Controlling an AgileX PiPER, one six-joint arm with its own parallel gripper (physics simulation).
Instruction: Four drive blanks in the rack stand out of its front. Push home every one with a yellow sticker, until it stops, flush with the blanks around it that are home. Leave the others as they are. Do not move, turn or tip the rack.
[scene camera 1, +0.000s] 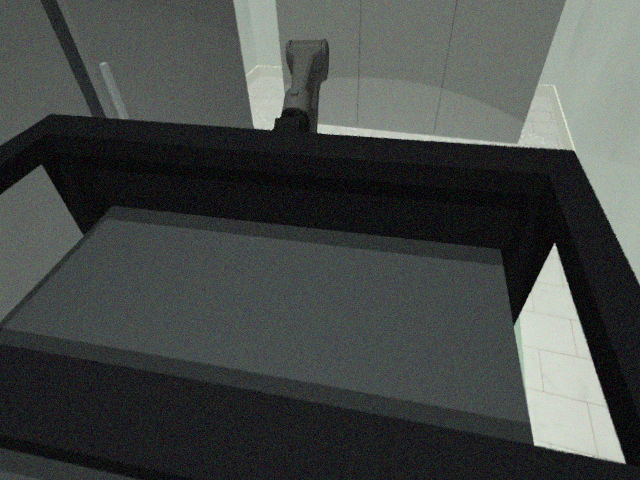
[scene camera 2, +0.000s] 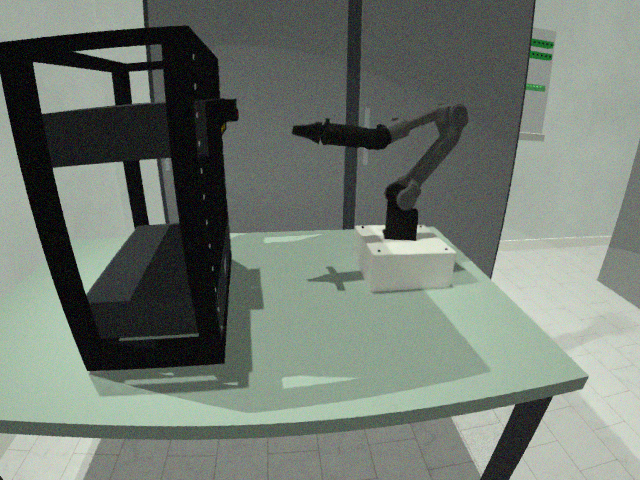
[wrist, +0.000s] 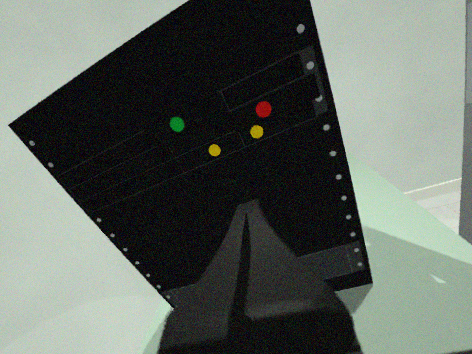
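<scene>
The black rack (scene camera 1: 330, 147) (scene camera 2: 180, 196) (wrist: 240, 175) stands upright on the table. In the wrist view its dark front shows a yellow sticker (wrist: 214, 150), another yellow sticker (wrist: 256, 131) to its right, a red sticker (wrist: 263, 109) just above that, and a green sticker (wrist: 177, 124) to the upper left. In scene camera 2 a dark blank (scene camera 2: 224, 109) stands out of the upper front, with a bit of yellow (scene camera 2: 223, 126) below it. How far the others stand out is too dark to tell. My gripper (scene camera 2: 293, 130) (wrist: 252, 213) is shut and empty, apart from the rack's front; scene camera 1 hides it.
The arm's white base block (scene camera 2: 408, 271) stands on the pale green table (scene camera 2: 320, 335), to the right of the rack in scene camera 2. A large grey unit (scene camera 1: 180, 87) (scene camera 2: 289, 103) (scene camera 2: 439, 67) rises behind. The table's right edge lies beyond the base.
</scene>
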